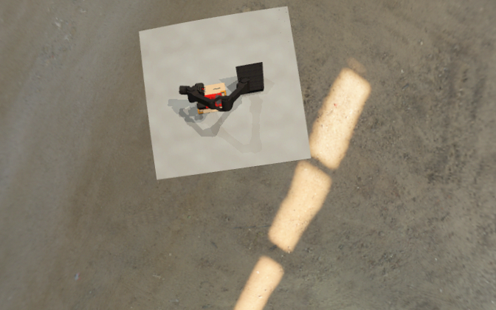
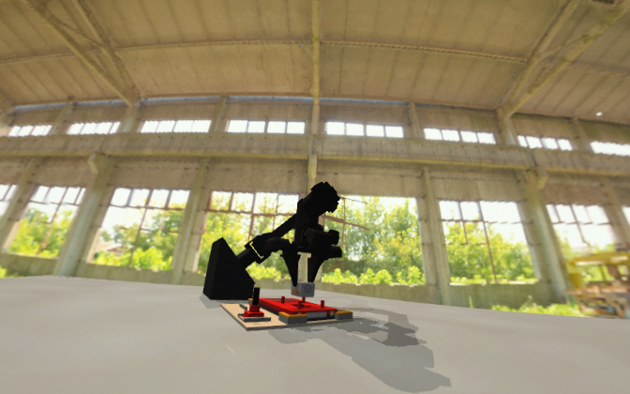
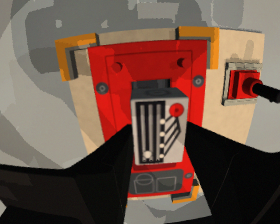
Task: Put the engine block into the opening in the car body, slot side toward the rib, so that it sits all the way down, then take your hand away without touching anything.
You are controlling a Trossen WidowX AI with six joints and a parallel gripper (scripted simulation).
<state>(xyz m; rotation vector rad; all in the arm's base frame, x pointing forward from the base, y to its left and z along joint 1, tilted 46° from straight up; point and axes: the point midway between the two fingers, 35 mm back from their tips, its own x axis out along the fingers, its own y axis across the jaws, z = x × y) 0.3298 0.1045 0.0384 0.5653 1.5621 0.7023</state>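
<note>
Now: the engine block 10 mm below my gripper tip. Also, from my gripper tip: black peg 20 mm ahead, 110 mm to the right, 30 mm below.
</note>
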